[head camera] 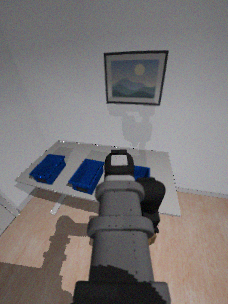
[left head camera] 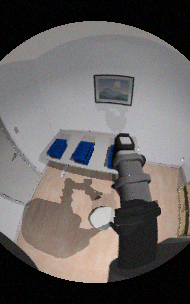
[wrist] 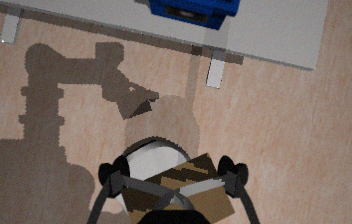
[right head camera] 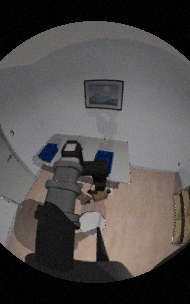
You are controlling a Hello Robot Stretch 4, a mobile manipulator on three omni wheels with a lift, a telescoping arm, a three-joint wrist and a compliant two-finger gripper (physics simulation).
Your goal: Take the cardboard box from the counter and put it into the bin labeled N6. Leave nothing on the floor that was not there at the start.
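Places are measured from the robot's base along level axes (x ahead, y left, z up), in metres.
Pixels of known places: gripper, fingertip midpoint: (wrist: 173, 168) (right head camera: 98, 192); robot's base, link origin: (left head camera: 103, 217) (right head camera: 91, 222).
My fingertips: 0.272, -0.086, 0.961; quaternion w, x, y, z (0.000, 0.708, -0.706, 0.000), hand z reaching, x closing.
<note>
Ahead of a thing's pixels: the offset from my fingertips to its top centre, as dx, dy, dz. Level surfaces: height alone.
The cardboard box {-0.024, -0.003, +0.064} (right head camera: 99, 196) (wrist: 212, 200) is brown and sits tilted between the fingers of my gripper (wrist: 173, 168), which is shut on it. In the head camera the arm hides most of the box. The box is above the floor, in front of the table. Three blue bins stand on the table: a left bin {+0.605, +0.760, -0.148} (head camera: 48, 168) (left head camera: 57, 148) (right head camera: 48, 152), a middle bin {+0.518, +0.351, -0.148} (head camera: 86, 175) (left head camera: 83, 152) and a right bin {+0.432, -0.058, -0.148} (head camera: 142, 173) (right head camera: 104, 162) (wrist: 195, 11). The arm partly covers the right bin in the head camera. No label is readable, so I cannot tell which bin is N6.
The grey table {dz -0.268} (head camera: 169, 180) (right head camera: 121, 156) (wrist: 285, 30) stands against the wall; its near edge is ahead of the gripper. A framed picture (head camera: 135, 78) hangs above. A white round disc (left head camera: 101, 218) (right head camera: 92, 222) is low beside the arm. A wooden shelf shows at the far right.
</note>
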